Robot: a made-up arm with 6 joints. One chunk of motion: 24 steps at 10 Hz.
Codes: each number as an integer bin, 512 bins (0 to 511) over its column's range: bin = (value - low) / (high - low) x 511, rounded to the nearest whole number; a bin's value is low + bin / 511 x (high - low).
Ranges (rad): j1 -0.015..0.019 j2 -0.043..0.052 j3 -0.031..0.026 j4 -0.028..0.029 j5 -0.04..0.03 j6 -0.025..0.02
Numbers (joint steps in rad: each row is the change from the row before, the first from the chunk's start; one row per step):
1: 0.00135 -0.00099 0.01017 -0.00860 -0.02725 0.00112
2: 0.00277 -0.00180 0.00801 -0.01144 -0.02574 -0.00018
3: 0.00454 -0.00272 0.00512 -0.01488 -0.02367 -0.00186
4: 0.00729 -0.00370 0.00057 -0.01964 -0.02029 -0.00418
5: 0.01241 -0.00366 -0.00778 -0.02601 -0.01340 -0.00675
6: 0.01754 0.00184 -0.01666 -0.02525 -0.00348 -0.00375
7: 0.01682 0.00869 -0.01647 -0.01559 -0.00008 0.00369
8: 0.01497 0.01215 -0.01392 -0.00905 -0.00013 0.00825
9: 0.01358 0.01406 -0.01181 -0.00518 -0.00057 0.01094
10: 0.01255 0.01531 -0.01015 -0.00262 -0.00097 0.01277
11: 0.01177 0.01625 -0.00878 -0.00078 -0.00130 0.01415
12: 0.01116 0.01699 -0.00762 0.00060 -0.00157 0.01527
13: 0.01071 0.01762 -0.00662 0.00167 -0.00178 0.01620
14: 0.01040 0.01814 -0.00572 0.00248 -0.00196 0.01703
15: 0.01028 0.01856 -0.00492 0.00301 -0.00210 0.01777
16: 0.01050 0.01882 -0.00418 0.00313 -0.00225 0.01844
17: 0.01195 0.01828 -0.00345 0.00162 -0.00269 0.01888
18: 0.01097 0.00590 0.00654 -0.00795 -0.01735 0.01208
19: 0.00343 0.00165 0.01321 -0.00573 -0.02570 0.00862
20: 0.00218 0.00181 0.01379 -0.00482 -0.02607 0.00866
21: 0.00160 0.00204 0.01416 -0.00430 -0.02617 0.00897
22: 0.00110 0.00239 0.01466 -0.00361 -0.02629 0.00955
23: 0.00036 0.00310 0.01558 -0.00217 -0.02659 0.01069
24: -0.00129 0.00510 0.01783 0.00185 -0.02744 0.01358
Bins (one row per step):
1: 246 226 369 174 93 297
2: 267 222 350 148 104 282
3: 294 217 324 118 119 263
4: 335 211 283 75 144 236
5: 412 212 208 18 194 207
6: 489 241 129 25 267 241
7: 478 278 130 111 291 326
8: 450 297 153 170 291 378
9: 430 307 172 205 288 408
10: 414 314 187 228 285 429
11: 402 319 199 244 283 445
12: 393 323 210 256 281 457
13: 386 326 219 266 279 468
14: 382 329 227 273 278 477
15: 380 331 234 278 277 486
16: 383 333 240 279 276 493
17: 405 330 247 266 272 498
18: 390 263 337 180 165 421
19: 277 240 396 200 104 382
20: 258 241 402 208 102 382
21: 249 242 405 212 101 386
22: 242 244 409 219 100 392
23: 231 248 418 232 98 405
24: 206 259 438 268 92 438

